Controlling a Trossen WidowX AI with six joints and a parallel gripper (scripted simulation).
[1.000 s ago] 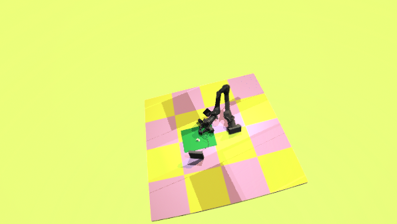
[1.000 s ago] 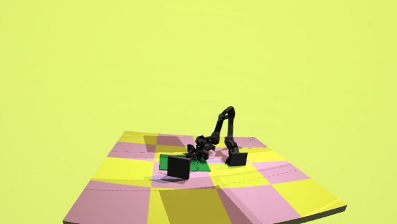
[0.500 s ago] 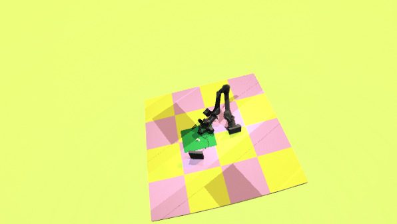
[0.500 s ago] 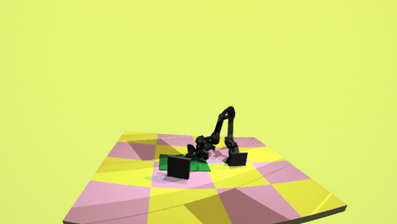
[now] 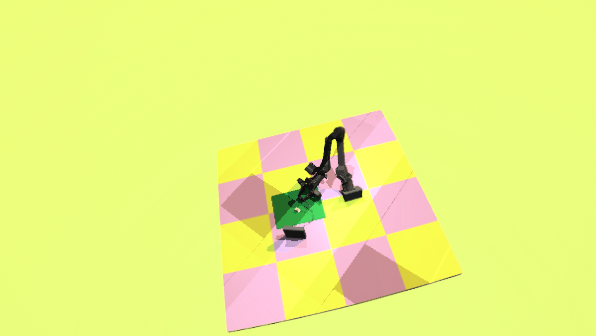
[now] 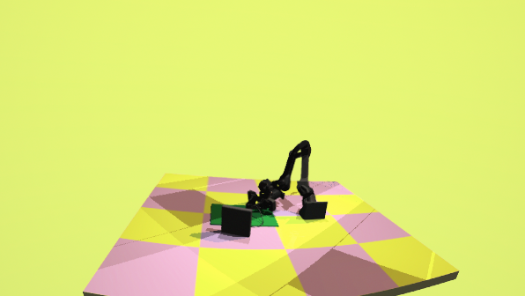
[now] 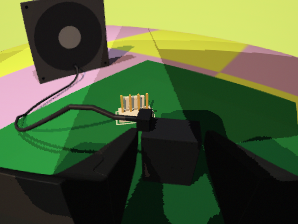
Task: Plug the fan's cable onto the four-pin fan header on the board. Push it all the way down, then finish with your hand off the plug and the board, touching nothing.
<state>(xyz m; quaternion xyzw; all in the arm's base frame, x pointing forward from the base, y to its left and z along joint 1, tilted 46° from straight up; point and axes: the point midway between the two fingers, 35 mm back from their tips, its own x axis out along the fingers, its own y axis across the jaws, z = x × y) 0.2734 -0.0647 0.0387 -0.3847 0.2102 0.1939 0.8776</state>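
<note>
Now: the dark fan plug 10 mm below my gripper tip. From my gripper tip the other things lie so: black fan (90 mm ahead, 210 mm to the left, 20 mm above); then pale four-pin header (40 mm ahead, 60 mm to the left, 30 mm below); then green board (30 mm ahead, 30 mm to the left, 50 mm below).
</note>
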